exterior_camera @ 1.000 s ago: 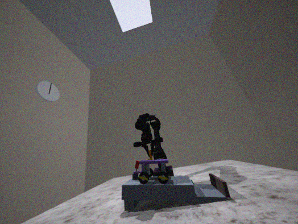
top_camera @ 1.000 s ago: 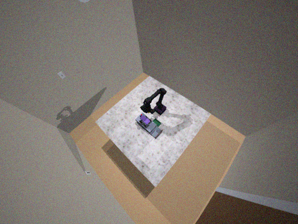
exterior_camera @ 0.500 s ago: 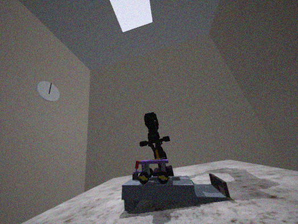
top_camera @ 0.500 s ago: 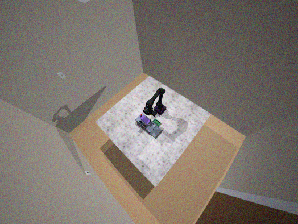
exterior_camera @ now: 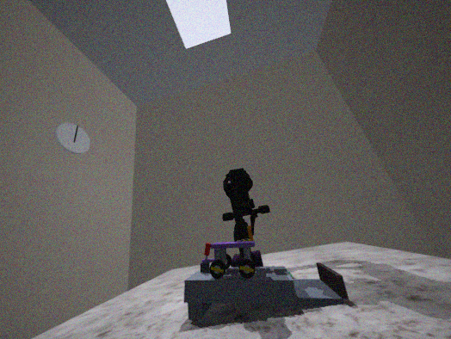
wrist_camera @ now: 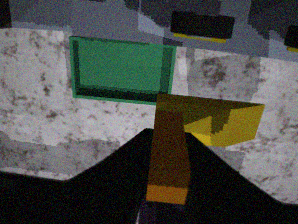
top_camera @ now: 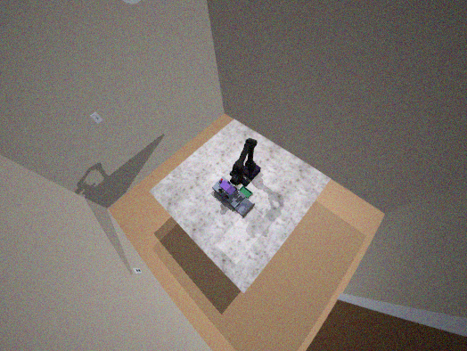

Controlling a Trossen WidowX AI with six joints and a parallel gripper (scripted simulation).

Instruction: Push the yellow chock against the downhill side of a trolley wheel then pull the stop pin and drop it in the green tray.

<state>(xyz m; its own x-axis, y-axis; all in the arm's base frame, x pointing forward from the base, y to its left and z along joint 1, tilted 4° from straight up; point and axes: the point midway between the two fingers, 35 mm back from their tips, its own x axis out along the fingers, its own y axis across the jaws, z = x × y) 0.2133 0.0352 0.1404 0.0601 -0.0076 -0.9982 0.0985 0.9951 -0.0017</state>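
Right now the red-headed stop pin is 70 mm ahead of my gripper tip, 160 mm to the right of it and 30 mm below it. Round my gripper tip: purple trolley (100 mm ahead, 70 mm to the right, 50 mm below); then yellow chock (20 mm to the right, 10 mm below); then grey ramp (100 mm ahead, 70 mm to the right, 120 mm below).
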